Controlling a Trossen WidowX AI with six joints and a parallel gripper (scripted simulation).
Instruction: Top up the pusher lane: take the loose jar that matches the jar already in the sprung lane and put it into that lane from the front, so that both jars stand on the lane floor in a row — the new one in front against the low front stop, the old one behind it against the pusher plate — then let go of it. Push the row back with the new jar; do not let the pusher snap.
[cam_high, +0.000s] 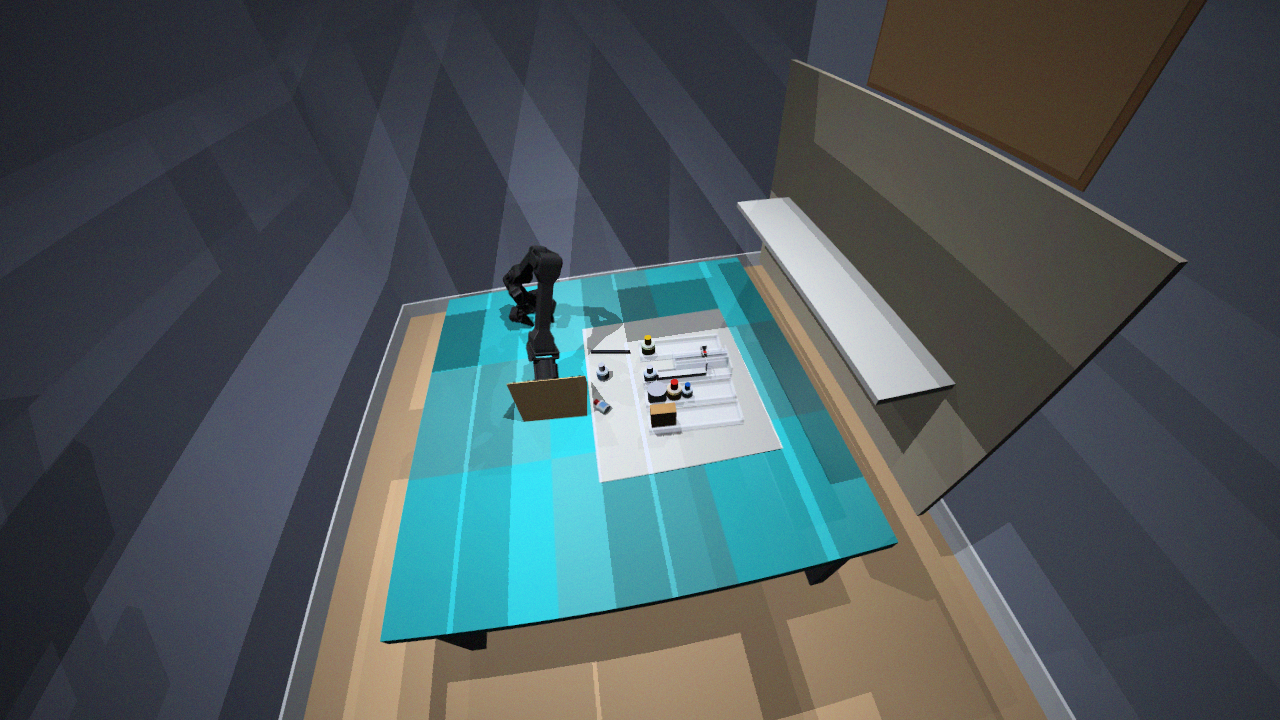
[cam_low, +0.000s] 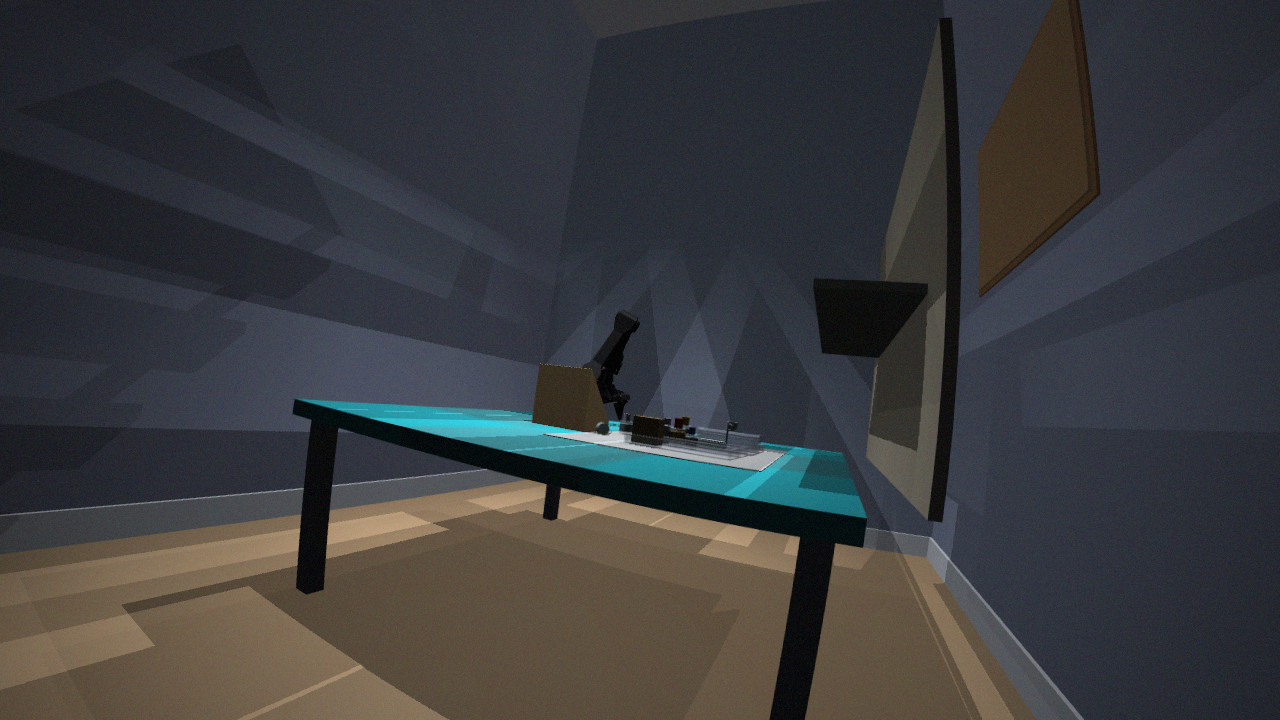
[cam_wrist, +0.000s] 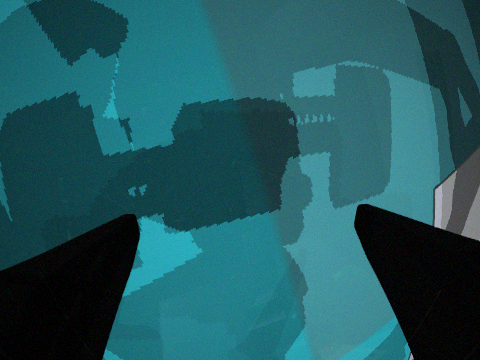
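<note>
My gripper tip is 270 mm short of the black rod, 160 mm to the left of it and 10 mm above it. The rest, counted from my gripper tip: brown block (440 mm ahead, 460 mm to the right, 30 mm above); then grey can (430 mm ahead, 370 mm to the right, 20 mm above); then grey pusher plate (510 mm ahead, 260 mm to the right, 40 mm above).
</note>
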